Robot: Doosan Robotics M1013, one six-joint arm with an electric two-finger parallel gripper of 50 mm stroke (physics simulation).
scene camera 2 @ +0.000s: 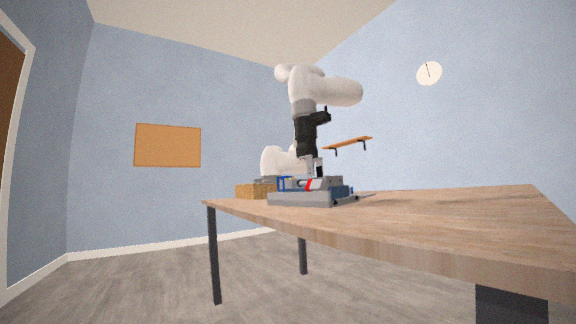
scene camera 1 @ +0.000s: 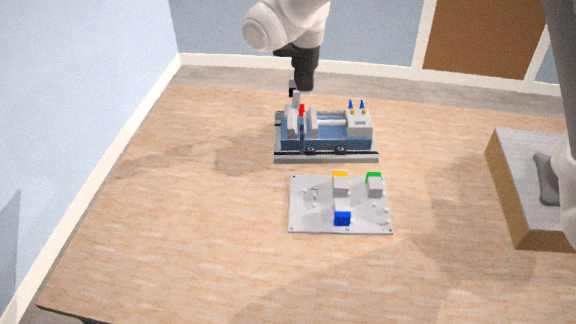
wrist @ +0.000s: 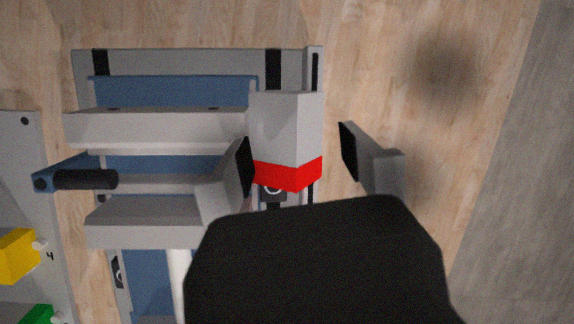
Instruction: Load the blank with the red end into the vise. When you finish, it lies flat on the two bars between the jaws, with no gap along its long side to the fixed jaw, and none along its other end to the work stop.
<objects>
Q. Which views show my gripper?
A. Scene camera 2, scene camera 1 and the wrist view: all of them.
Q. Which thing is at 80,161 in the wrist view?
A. A dark work stop post.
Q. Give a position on a fixed jaw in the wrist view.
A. At 131,126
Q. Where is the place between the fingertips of my gripper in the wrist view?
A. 295,147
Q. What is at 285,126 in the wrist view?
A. A blank with red end.
</objects>
